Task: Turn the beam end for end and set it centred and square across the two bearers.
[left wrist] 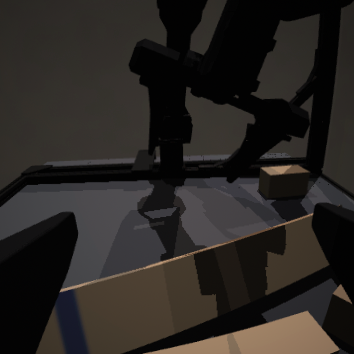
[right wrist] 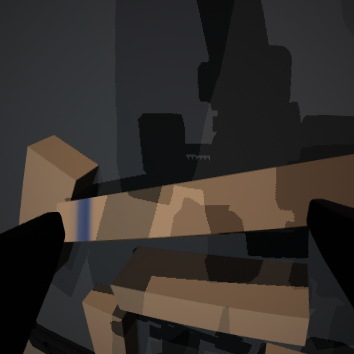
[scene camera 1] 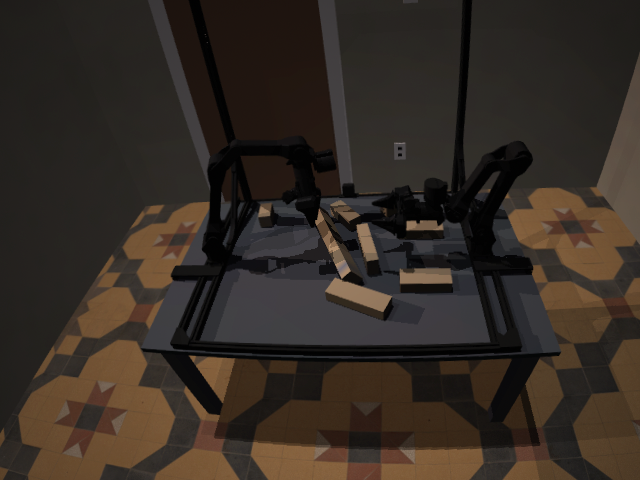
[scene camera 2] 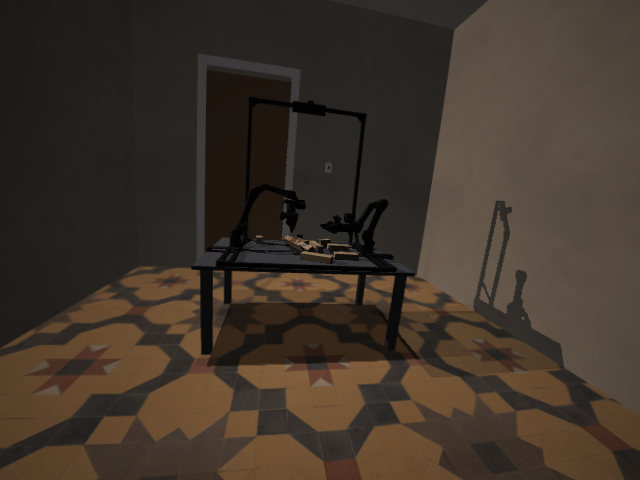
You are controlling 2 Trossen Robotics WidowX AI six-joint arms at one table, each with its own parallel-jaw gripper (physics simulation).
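Seen in the pictures: left gripper, fingertip midpoint: point(left wrist: 196, 219) point(scene camera 1: 371, 212) point(scene camera 2: 320, 226); right gripper, fingertip midpoint: point(left wrist: 190, 168) point(right wrist: 187, 217) point(scene camera 1: 314, 223) point(scene camera 2: 292, 230); left arm's base, origin of the base link: point(scene camera 1: 480, 250) point(scene camera 2: 367, 252); right arm's base, origin of the base link: point(left wrist: 171, 165) point(scene camera 1: 217, 256) point(scene camera 2: 235, 246).
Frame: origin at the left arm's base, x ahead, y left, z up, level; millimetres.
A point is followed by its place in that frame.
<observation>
The beam point(scene camera 1: 330, 245) @(x 499, y -1, z 40 mm) point(scene camera 2: 296, 243) @(x 513, y -23, z 34 mm) point(left wrist: 150, 300) @(x 450, y 25, z 31 mm) point(right wrist: 235, 202) @(x 506, y -27, z 43 mm) is a long pale wooden bar with a blue band point(left wrist: 72, 320) @(x 427, y 88, z 34 mm) point(right wrist: 84, 220) @(x 454, y 99, z 43 mm) near its front end. It lies slanted in mid-table, its back end seeming raised. Several pale blocks lie around it; which two are the bearers I cannot tell. My right gripper point(scene camera 1: 313, 221) @(x 544, y -18, z 120 mm) point(scene camera 2: 292, 229) @(x 544, y -18, z 120 mm) point(right wrist: 187, 217) @(x 544, y -18, z 120 mm) is open and points down above the beam's back part. My left gripper point(scene camera 1: 375, 211) @(x 358, y -6, z 166 mm) point(scene camera 2: 322, 226) @(x 358, y -6, z 166 mm) point(left wrist: 196, 219) @(x 358, y -6, z 166 mm) is open, held level to the right of the beam, with nothing between its fingers.
A block point(scene camera 1: 358, 297) @(x 402, y 207, z 19 mm) point(right wrist: 45, 185) @(x 461, y 168, z 19 mm) lies by the beam's front end. Another block point(scene camera 1: 367, 248) @(x 377, y 23, z 44 mm) lies close to its right. More blocks point(scene camera 1: 425, 279) @(x 201, y 141, z 19 mm) point(scene camera 1: 423, 228) @(x 183, y -98, z 19 mm) are at the right, one point(scene camera 1: 345, 214) @(x 459, y -182, z 28 mm) at the back and one point(scene camera 1: 266, 215) @(x 762, y -193, z 31 mm) at the back left. Dark rails point(scene camera 1: 336, 347) @(x 457, y 367, z -1 mm) edge the table.
</observation>
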